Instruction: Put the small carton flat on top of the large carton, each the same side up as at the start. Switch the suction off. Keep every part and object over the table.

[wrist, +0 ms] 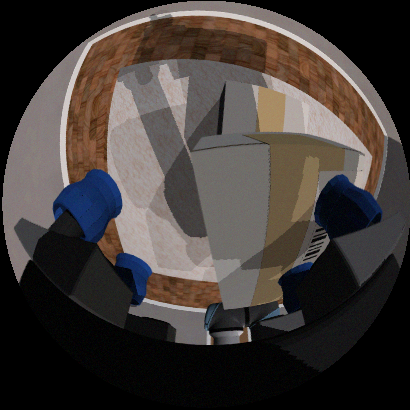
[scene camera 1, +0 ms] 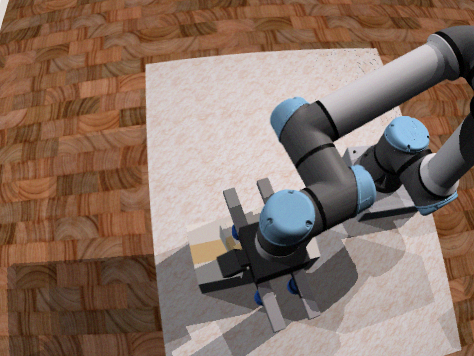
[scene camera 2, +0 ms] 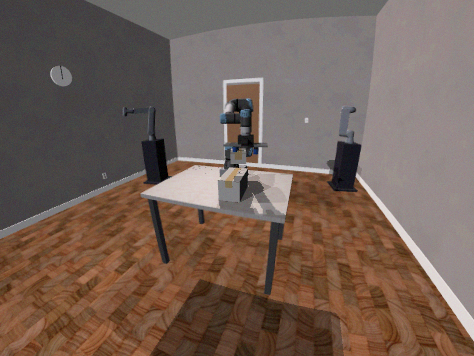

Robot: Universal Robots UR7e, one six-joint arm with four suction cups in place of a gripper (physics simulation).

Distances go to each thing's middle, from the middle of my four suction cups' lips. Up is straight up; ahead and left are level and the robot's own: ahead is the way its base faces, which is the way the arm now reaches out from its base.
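Scene:
The small carton (wrist: 257,190) is 4 cm below my suction cup, 6 cm to the right of it and 1 cm behind it. As for the large carton (scene camera 1: 205,243), from my suction cup it's 25 cm below, 9 cm to the right and 1 cm behind.

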